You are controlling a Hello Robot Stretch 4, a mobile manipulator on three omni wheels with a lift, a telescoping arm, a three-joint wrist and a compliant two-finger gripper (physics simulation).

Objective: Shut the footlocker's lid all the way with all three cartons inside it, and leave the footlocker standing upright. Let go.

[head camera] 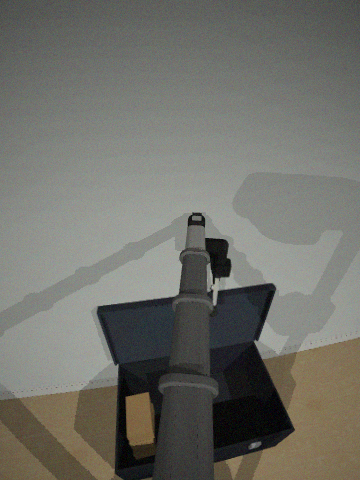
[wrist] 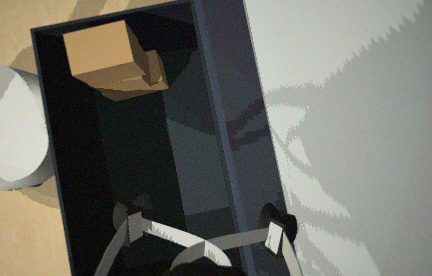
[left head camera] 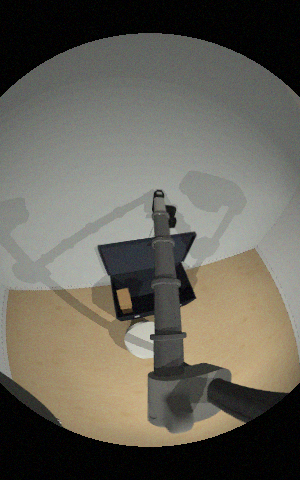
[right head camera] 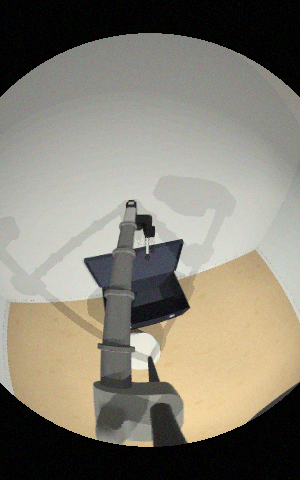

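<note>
The dark blue footlocker (head camera: 235,452) (right head camera: 160,318) (wrist: 135,150) stands upright on the floor by the wall. Its lid (head camera: 145,325) (left head camera: 130,257) (right head camera: 165,255) (wrist: 240,75) is open, tilted back towards the wall. A tan carton (head camera: 139,417) (left head camera: 124,298) (wrist: 102,47) is inside at the left end. In the wrist view, a second carton (wrist: 157,70) shows beside and partly behind it; a possible third below cannot be told apart clearly. My gripper (wrist: 205,214) is open with nothing between its fingers. In the wrist view one fingertip overlaps the footlocker's inside, the other the lid; touching cannot be told.
A white round drum (left head camera: 139,340) (right head camera: 145,350) (wrist: 17,125) stands close in front of the footlocker. The pale wall (head camera: 125,175) rises behind the lid. My telescoping arm (head camera: 187,400) (left head camera: 167,310) (right head camera: 117,320) reaches over the footlocker and hides part of it.
</note>
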